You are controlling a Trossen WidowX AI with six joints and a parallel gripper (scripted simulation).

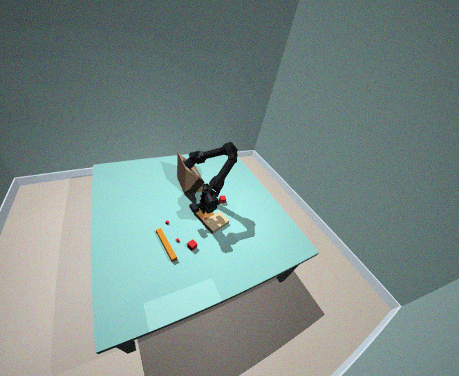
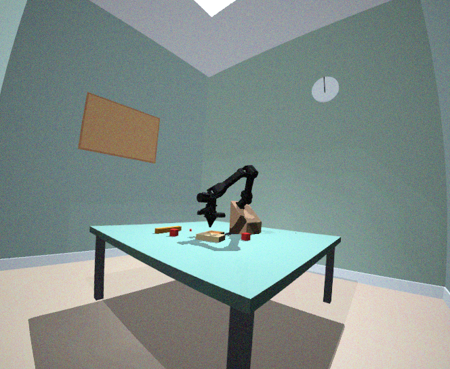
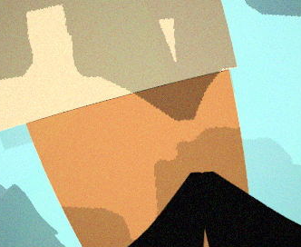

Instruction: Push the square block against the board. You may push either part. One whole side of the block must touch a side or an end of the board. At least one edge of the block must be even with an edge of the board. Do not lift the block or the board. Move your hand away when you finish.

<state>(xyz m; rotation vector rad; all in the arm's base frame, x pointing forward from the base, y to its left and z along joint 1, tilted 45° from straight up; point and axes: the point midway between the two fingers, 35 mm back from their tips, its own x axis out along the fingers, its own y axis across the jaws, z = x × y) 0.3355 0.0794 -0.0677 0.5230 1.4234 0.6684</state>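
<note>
The brown square block lies 4 cm below my gripper tip, 2 cm to the left of it and 2 cm behind it. Also, from my gripper tip: flat tan block: 7 cm to the left, 6 cm ahead, 4 cm below; long orange board: 27 cm to the right, 12 cm ahead, 4 cm below.
</note>
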